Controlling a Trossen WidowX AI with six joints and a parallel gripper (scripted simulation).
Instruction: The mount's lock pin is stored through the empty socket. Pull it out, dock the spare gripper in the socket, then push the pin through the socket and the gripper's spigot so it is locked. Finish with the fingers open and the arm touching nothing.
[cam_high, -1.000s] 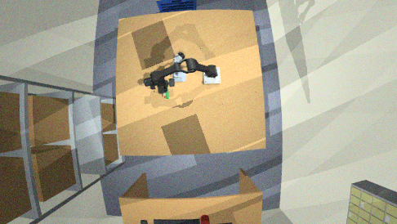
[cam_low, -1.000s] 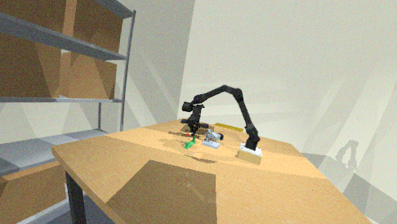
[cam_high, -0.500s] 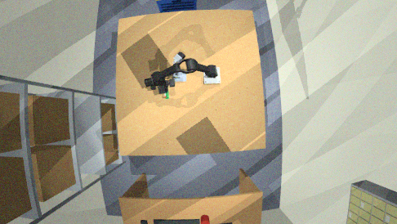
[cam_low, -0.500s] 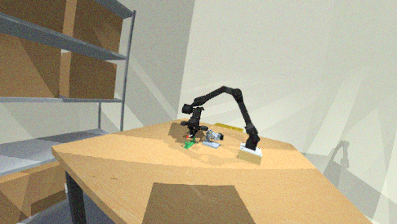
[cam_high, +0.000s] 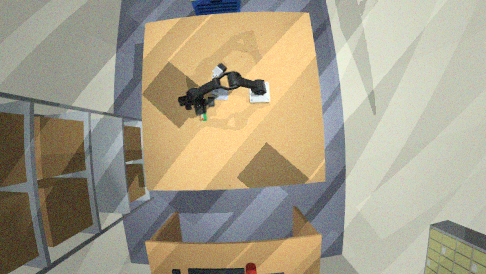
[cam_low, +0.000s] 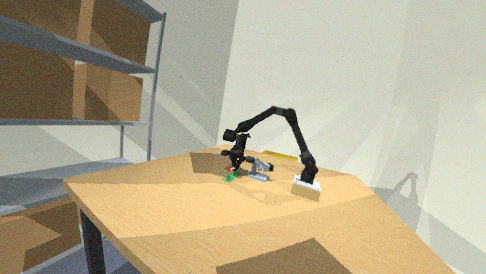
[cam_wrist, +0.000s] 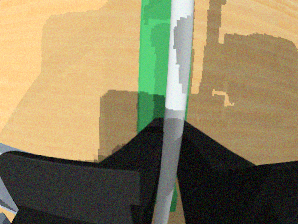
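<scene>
The green holder is 20 mm to the left of my gripper tip and 10 mm behind it. From my gripper tip the other things lie so: grey mount: 100 mm to the right, 100 mm behind, 20 mm above; then spare gripper: 260 mm to the right, 80 mm behind, 10 mm below.
</scene>
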